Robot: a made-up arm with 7 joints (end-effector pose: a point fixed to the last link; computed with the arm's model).
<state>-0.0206 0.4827 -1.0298 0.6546 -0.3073 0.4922 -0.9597</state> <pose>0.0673 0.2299 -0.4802 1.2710 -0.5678 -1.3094</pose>
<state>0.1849 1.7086 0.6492 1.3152 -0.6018 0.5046 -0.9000</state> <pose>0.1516 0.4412 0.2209 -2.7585 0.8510 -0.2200</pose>
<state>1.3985 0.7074 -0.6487 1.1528 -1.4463 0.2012 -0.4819</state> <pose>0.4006 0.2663 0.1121 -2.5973 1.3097 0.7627</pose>
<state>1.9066 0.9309 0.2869 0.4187 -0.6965 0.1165 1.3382</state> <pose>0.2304 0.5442 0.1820 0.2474 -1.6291 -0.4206</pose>
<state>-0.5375 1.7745 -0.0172 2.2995 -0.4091 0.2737 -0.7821</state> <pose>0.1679 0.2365 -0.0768 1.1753 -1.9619 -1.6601</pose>
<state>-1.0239 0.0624 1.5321 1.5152 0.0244 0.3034 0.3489</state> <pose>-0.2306 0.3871 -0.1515 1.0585 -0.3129 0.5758</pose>
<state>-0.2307 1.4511 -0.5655 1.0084 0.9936 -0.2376 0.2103</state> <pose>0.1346 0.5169 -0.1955 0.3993 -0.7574 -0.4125</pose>
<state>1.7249 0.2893 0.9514 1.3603 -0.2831 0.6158 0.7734</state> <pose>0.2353 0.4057 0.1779 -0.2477 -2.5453 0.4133</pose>
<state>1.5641 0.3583 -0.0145 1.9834 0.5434 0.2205 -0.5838</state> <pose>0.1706 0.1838 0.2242 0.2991 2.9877 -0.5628</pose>
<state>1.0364 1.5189 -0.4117 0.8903 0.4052 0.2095 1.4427</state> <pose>0.1743 0.5522 0.1004 0.0681 -1.0086 -0.6955</pose>
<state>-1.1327 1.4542 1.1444 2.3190 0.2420 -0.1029 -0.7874</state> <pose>0.1676 0.2530 -0.0038 0.8817 -2.3724 -0.7319</pose>
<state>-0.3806 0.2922 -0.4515 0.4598 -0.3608 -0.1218 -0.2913</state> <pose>-0.0912 0.2220 -0.4924 0.2991 -0.2396 -0.8688</pose>
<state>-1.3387 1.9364 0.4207 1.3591 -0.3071 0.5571 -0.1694</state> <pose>0.2545 0.3968 -0.1654 1.4406 -0.1722 -1.8018</pose>
